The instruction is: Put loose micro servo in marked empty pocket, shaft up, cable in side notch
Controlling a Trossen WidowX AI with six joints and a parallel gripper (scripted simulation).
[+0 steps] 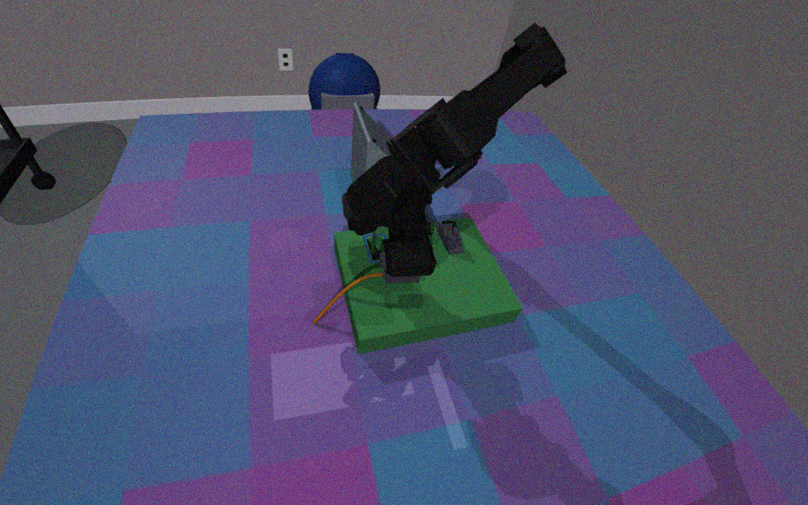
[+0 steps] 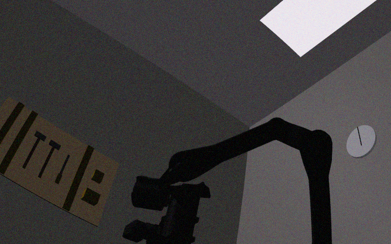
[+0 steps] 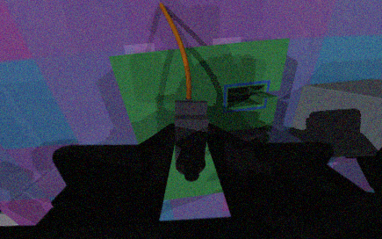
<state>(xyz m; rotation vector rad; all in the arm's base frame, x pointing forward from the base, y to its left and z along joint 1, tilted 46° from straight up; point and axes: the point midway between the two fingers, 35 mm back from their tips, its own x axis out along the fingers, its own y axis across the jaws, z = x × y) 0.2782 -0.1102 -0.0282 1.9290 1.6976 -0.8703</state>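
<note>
Right now my gripper tip is 2 cm short of the green deck, 7 cm to the right of it and 10 cm above it.
</note>
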